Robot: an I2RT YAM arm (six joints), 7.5 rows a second.
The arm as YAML. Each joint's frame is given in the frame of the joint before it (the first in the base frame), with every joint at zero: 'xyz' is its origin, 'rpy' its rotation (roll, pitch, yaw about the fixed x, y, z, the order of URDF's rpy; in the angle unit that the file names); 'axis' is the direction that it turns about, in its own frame. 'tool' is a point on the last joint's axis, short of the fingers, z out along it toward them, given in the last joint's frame.
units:
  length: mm
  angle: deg
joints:
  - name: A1
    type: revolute
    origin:
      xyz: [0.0, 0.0, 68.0]
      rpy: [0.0, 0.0, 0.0]
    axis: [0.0, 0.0, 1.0]
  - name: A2
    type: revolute
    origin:
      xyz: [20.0, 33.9, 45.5]
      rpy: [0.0, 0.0, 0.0]
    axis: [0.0, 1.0, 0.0]
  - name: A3
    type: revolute
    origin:
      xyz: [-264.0, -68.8, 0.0]
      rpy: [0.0, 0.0, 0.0]
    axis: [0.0, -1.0, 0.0]
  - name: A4
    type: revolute
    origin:
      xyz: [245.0, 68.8, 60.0]
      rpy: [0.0, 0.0, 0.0]
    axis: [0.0, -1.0, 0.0]
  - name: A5
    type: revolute
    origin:
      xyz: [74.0, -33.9, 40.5]
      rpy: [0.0, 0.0, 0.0]
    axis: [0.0, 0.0, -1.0]
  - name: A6
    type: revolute
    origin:
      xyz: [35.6, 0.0, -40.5]
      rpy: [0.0, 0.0, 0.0]
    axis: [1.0, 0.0, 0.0]
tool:
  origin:
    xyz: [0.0, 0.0, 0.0]
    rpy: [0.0, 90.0, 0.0]
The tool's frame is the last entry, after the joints.
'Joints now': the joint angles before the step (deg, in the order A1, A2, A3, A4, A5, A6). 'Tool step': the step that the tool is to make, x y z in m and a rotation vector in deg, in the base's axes. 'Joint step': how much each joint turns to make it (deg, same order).
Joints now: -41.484 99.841 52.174 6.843 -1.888 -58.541
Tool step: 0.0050 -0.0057 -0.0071 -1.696 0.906 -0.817
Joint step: 0.031 2.398 0.852 1.975 1.862 -0.868
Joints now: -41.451 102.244 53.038 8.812 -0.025 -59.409
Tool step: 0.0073 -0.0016 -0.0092 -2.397 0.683 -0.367
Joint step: 0.783 2.513 0.221 3.371 2.329 -0.995
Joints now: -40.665 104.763 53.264 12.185 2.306 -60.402
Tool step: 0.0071 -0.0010 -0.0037 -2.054 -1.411 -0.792
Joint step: 0.738 1.676 0.155 3.902 1.607 0.431
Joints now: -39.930 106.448 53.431 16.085 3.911 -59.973
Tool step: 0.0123 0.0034 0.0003 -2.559 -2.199 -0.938
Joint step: 1.801 1.421 0.574 4.069 2.583 1.095
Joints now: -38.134 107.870 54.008 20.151 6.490 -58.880
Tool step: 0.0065 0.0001 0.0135 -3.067 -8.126 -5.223
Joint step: 0.971 -0.464 -0.390 7.450 4.099 5.342
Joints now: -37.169 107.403 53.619 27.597 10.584 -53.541
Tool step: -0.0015 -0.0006 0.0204 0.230 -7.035 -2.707
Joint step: -0.156 -2.622 0.063 1.803 0.529 5.185
